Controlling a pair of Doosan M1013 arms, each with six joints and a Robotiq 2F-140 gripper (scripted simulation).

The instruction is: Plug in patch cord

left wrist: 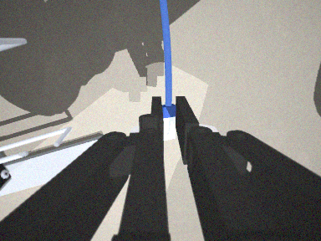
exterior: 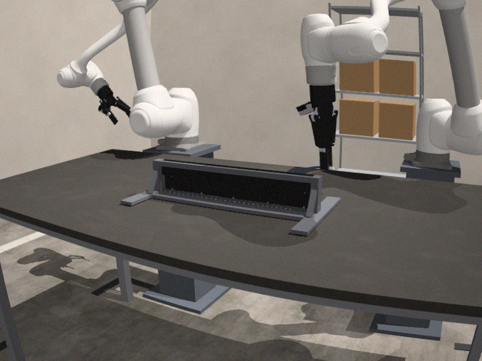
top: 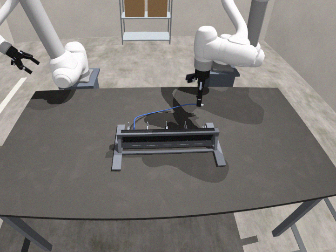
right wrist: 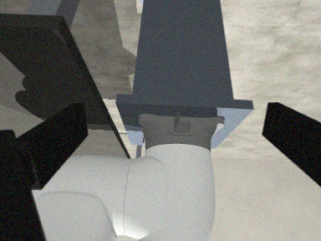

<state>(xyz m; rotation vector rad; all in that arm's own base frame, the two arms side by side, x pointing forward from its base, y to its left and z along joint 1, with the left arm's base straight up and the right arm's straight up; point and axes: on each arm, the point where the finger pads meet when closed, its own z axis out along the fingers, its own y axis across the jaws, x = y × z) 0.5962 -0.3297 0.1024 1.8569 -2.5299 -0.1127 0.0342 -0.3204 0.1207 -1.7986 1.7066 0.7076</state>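
Now: the white plug 20 mm to the left of my left hand and 30 mm below it.
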